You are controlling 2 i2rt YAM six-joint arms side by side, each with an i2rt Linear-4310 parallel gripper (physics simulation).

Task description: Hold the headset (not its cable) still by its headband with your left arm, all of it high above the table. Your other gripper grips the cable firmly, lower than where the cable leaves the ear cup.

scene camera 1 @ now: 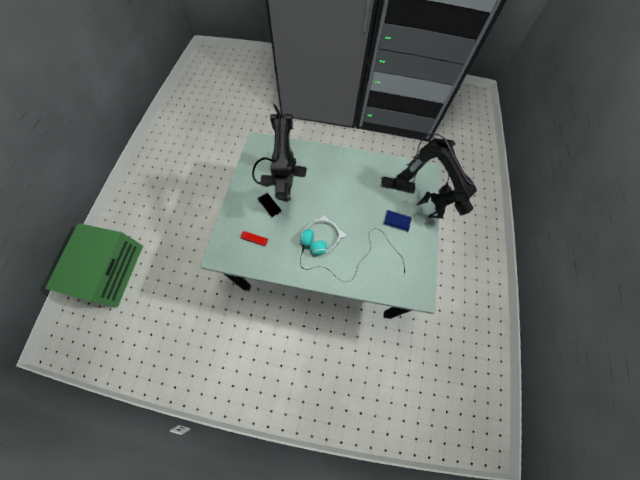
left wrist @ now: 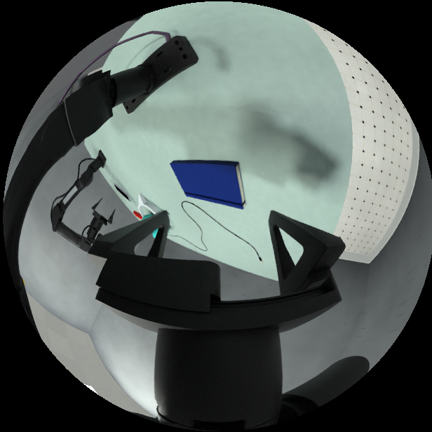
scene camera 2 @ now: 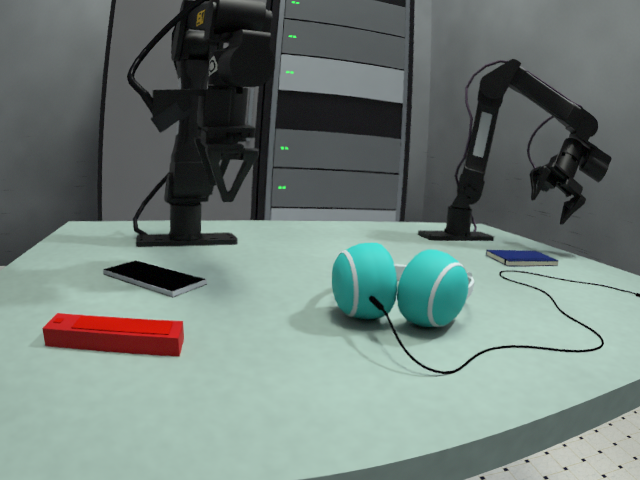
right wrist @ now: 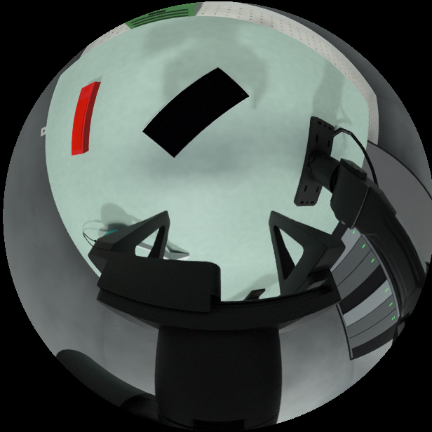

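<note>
The headset (scene camera 1: 318, 248) (scene camera 2: 364, 281) (left wrist: 156, 233) lies on the table, with turquoise ear cups and a white headband (scene camera 1: 342, 235) (scene camera 2: 400, 268) that has pointed ears. Its thin black cable (scene camera 1: 347, 281) (scene camera 2: 444, 372) leaves one ear cup and winds over the table toward the picture's right in both scene views. My left gripper (scene camera 1: 427, 209) (scene camera 2: 547, 210) (left wrist: 218, 215) is open and empty above the table's right side, apart from headset and cable. My right gripper (scene camera 1: 282, 196) (scene camera 2: 228, 197) (right wrist: 218, 216) is open and empty above the table; the headset is partly hidden behind its finger in the right wrist view.
A blue book (scene camera 1: 397, 220) (scene camera 2: 522, 257) (left wrist: 210, 182) lies near my left gripper. A black phone (scene camera 1: 269, 205) (scene camera 2: 155, 277) (right wrist: 196, 112) lies near my right gripper, with a red box-shaped object (scene camera 1: 254, 238) (scene camera 2: 113, 334) (right wrist: 85, 119) beyond it. A server rack stands behind the table.
</note>
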